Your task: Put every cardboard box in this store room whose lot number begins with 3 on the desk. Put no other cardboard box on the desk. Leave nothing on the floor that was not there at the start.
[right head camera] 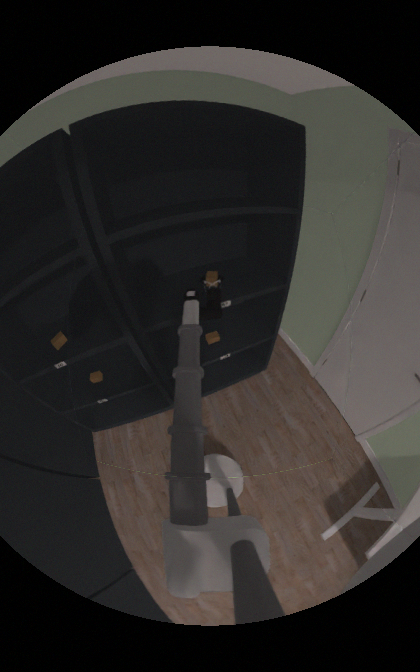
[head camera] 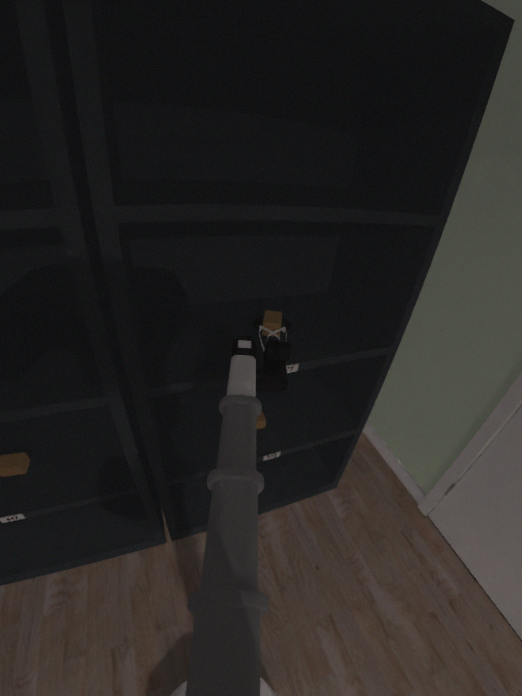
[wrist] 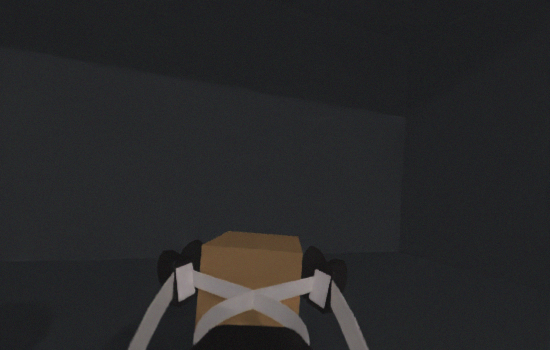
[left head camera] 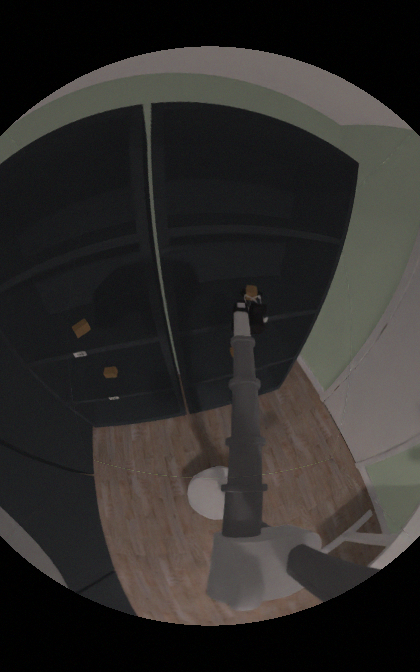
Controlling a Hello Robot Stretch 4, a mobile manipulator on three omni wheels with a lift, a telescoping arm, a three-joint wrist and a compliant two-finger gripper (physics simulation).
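Places are measured from the robot's base along level axes (x ahead, y left, z up), in millimetres.
Pixels of known places: gripper, between the fingertips: (head camera: 271, 320) (wrist: 253, 263).
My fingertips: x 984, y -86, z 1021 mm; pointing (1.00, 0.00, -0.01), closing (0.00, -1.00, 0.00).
For each thing: its top centre in the pictures, then the offset to it from my fingertips.
- brown cardboard box, centre of its top: (wrist: 258, 237) (head camera: 273, 316) dz +21, dx -5, dy -3 mm
- second box, centre of its top: (head camera: 254, 416) dz -466, dx -14, dy +27 mm
My gripper (head camera: 273, 327) (left head camera: 252, 296) (right head camera: 212, 283) (wrist: 253, 263) is shut on a brown cardboard box (head camera: 273, 316) (left head camera: 251, 289) (right head camera: 212, 275) (wrist: 250, 257), one finger on each side, inside a compartment of the dark shelf unit. The box is upright; its underside is hidden. A second box (head camera: 261, 420) (right head camera: 212, 337) sits one level lower, partly behind the arm in the head view. More boxes stand in the left unit: an upper one (left head camera: 81, 328) (right head camera: 59, 340) and a lower one (head camera: 14, 464) (left head camera: 110, 372) (right head camera: 96, 377). No lot number is readable on the boxes. The desk cannot be made out.
White labels (head camera: 292, 368) (head camera: 271, 455) (head camera: 12, 517) are on the shelf edges, too small to read surely. The right unit's side edge (head camera: 418, 283) is near the green wall (head camera: 477, 314). A pale door (head camera: 494, 500) is at the right. White slanted bars (right head camera: 350, 515) stand at lower right.
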